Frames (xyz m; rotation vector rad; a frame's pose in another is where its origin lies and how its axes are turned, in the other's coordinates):
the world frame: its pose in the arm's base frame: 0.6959 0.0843 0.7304 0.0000 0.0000 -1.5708
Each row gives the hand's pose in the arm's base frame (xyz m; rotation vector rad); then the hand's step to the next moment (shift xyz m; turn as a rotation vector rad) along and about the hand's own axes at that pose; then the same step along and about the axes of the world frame.
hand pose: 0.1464 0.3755 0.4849 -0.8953 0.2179 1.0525
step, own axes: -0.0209 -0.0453 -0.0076 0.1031 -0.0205 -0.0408
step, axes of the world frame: 0.0280 0.0285 0.0308 -0.0343 0.0796 -0.0722
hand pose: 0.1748 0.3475 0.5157 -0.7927 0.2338 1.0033
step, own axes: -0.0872 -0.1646 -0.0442 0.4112 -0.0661 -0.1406
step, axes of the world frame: 0.1363 0.0961 0.0940 -0.1566 0.3006 -0.2799
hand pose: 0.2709 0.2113 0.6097 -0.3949 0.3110 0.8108
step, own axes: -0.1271 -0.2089 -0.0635 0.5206 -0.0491 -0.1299
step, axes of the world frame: 0.2399 0.0665 0.0427 -0.2417 0.3603 -0.3195
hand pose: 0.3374 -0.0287 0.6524 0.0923 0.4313 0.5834
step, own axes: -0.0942 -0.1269 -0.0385 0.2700 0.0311 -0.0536
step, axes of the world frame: 0.1591 -0.0215 -0.0262 -0.1730 0.1636 -0.1416
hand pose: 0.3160 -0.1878 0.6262 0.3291 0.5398 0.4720
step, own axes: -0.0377 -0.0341 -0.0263 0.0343 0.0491 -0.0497
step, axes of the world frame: 0.0433 -0.0316 -0.0200 -0.0675 -0.0186 -0.0339
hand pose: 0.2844 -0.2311 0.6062 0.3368 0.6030 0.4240
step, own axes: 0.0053 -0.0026 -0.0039 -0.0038 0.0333 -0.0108
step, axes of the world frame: -0.0010 0.0023 -0.0066 -0.0288 -0.0188 0.0075
